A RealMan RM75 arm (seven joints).
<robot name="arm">
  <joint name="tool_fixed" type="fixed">
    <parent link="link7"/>
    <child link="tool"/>
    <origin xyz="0 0 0"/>
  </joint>
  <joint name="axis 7" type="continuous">
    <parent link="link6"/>
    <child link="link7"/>
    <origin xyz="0 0 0.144"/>
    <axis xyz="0 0 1"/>
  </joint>
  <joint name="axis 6" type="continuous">
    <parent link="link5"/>
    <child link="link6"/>
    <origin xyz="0 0 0"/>
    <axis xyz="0 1 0"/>
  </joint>
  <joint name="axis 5" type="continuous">
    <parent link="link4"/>
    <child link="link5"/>
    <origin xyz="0 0 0.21"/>
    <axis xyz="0 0 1"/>
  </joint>
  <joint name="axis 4" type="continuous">
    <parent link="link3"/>
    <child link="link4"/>
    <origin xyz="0 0 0"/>
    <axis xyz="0 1 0"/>
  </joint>
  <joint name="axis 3" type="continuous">
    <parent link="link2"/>
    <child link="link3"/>
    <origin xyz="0 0 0.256"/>
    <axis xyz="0 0 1"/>
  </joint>
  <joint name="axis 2" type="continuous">
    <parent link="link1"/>
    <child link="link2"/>
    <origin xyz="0 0 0"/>
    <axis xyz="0 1 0"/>
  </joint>
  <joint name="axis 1" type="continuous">
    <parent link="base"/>
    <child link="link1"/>
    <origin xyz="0 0 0.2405"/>
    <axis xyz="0 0 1"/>
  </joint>
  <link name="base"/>
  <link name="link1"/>
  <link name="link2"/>
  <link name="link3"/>
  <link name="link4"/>
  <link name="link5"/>
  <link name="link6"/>
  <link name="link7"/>
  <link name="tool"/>
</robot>
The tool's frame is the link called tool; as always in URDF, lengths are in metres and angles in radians. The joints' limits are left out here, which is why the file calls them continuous.
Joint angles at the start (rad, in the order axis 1, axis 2, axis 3, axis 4, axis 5, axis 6, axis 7):
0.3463 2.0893 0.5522 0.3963 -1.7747 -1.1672 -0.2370
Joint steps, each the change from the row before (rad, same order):
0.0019 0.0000 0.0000 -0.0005 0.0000 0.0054 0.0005
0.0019 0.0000 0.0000 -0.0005 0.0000 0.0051 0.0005
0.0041 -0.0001 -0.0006 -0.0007 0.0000 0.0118 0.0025
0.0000 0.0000 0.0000 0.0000 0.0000 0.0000 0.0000
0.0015 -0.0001 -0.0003 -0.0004 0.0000 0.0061 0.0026
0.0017 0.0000 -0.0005 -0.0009 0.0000 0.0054 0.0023
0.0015 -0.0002 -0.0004 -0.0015 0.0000 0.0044 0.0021
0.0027 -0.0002 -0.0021 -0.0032 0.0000 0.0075 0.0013
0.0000 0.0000 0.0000 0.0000 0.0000 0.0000 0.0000
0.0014 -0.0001 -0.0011 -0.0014 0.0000 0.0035 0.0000
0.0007 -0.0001 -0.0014 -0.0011 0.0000 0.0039 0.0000
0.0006 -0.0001 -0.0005 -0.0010 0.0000 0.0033 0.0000
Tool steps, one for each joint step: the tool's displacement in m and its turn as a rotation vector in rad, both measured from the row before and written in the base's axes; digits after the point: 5 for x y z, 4 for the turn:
-0.00001 0.00060 -0.00058 -0.0044 0.0002 -0.0014
-0.00004 0.00060 -0.00055 -0.0041 0.0002 -0.0012
-0.00013 0.00126 -0.00136 -0.0100 0.0018 -0.0027
0.00000 0.00000 0.00000 0.0000 0.0000 0.0000
0.00015 0.00045 -0.00068 -0.0051 0.0022 -0.0020
0.00011 0.00047 -0.00061 -0.0047 0.0014 -0.0016
0.00029 0.00040 -0.00032 -0.0037 0.0005 -0.0015
0.00048 0.00058 -0.00075 -0.0075 -0.0023 -0.0021
0.00000 0.00000 0.00000 0.0000 0.0000 0.0000
0.00016 0.00031 -0.00037 -0.0036 -0.0016 -0.0007
0.00031 0.00007 -0.00050 -0.0042 -0.0015 -0.0014
0.00033 0.00011 -0.00030 -0.0030 -0.0011 -0.0015

